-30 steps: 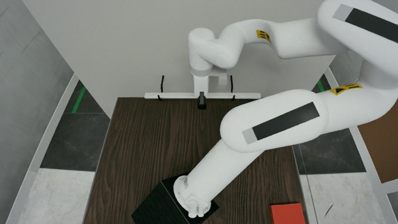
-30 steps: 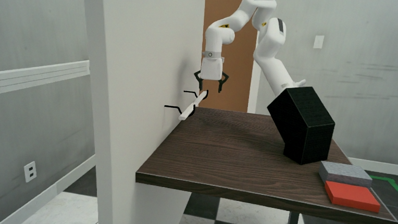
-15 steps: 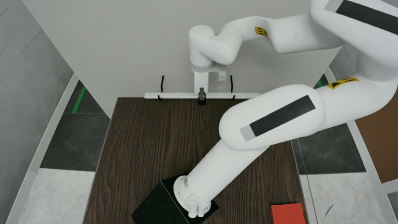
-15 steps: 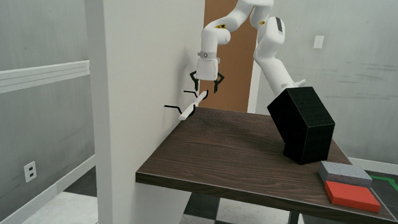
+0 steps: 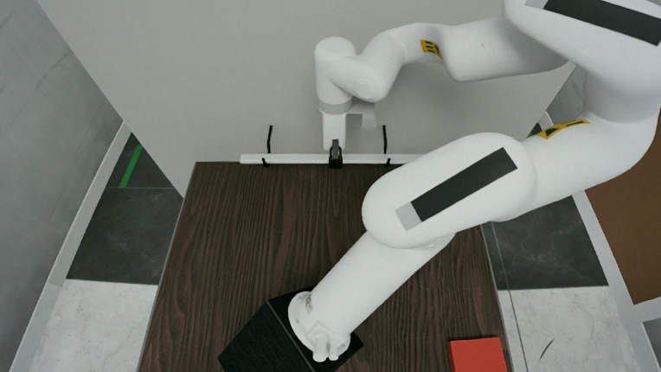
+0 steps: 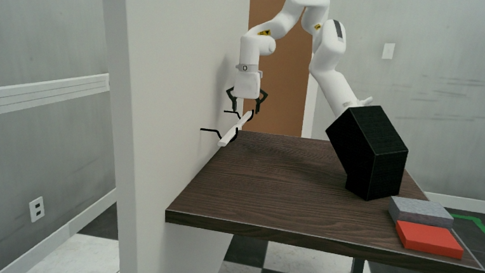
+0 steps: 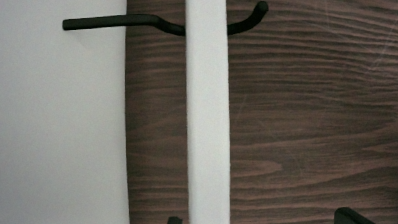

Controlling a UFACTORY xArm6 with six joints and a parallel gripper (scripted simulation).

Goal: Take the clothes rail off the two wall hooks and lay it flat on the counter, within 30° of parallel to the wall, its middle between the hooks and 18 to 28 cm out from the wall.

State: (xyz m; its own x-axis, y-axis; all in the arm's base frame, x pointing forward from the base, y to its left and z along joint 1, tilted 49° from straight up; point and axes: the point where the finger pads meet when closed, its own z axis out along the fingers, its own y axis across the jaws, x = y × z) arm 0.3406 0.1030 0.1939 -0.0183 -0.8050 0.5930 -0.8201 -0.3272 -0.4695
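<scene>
Now: hand 7 cm above the white clothes rail and 3 cm short of it. Also, from my hand: white wall (21 cm above, 15 cm ahead, 2 cm to the left); grey block (58 cm behind, 32 cm to the left, 19 cm below).
</scene>
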